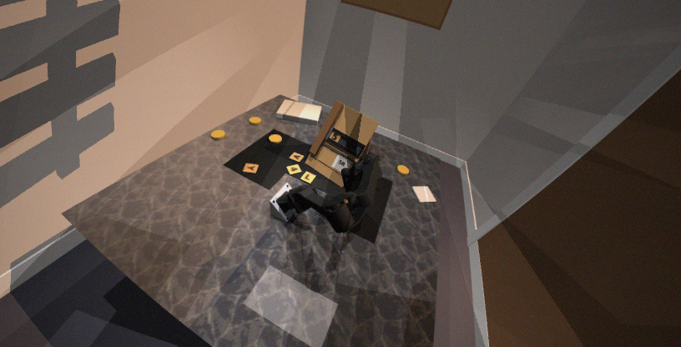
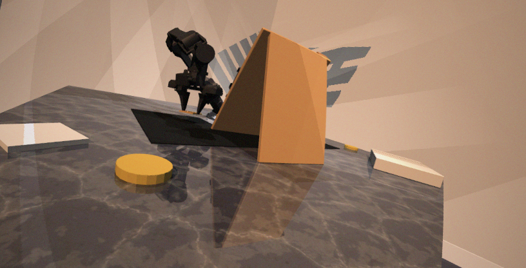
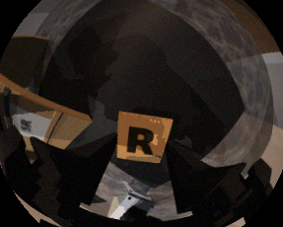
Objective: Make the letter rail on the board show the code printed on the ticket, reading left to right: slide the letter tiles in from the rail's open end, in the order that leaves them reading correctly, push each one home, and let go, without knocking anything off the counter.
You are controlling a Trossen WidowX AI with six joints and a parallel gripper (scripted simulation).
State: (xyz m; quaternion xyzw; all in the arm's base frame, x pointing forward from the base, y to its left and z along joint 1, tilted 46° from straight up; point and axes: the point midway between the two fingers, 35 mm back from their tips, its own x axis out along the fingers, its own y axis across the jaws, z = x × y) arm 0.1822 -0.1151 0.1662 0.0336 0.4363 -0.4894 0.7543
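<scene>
My gripper tip is now 130 mm short of the white ticket, 110 mm to the right of it and 50 mm below it. Round my gripper tip: black mat 20 mm ahead, 210 mm to the left, 30 mm below; pale flat box 480 mm ahead, 610 mm to the left, 10 mm below; pale card 290 mm ahead, 330 mm to the right, 30 mm below.
</scene>
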